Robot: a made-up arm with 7 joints.
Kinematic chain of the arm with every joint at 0, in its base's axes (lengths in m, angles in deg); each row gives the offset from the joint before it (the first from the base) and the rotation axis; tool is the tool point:
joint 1: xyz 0 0.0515 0 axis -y
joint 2: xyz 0 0.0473 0 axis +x
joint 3: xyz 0 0 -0.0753 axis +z
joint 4: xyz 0 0 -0.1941 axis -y
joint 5: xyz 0 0 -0.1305 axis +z
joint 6: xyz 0 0 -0.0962 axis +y
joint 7: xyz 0 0 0 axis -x
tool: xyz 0 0 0
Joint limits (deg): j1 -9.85..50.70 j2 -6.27..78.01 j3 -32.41..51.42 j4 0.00..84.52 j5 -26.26..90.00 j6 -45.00..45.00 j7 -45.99..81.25
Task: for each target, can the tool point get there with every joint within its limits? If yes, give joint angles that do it. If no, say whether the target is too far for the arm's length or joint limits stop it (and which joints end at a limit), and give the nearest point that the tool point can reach.
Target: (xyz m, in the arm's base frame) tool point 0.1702 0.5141 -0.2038
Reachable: yes | joints 29.26 59.67 -17.70 13.07 15.40 0.85 11.88
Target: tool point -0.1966 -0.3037 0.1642
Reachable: no: joint limits stop it (at a limit: joint 1, joint 2, joint 3, joint 4) | nearest point 0.3343 -0.0532 -0.0274 | short by 0.618 m
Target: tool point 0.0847 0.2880 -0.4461
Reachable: yes | joints 3.37 22.11 5.73 14.98 0.42 17.67 27.35
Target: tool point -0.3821 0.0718 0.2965
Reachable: no: joint limits stop it (at a limit: joint 1, joint 2, joint 3, joint 4) | nearest point 0.0024 0.4201 0.1799 | short by 0.532 m
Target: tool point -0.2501 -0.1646 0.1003
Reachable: no: joint limits stop it (at a limit: joint 1, joint 2, joint 3, joint 4) | nearest point 0.1405 -0.0532 -0.3046 | short by 0.574 m
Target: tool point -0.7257 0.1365 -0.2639
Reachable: no: too far | nearest point -0.0845 0.1473 -0.4865 | short by 0.679 m
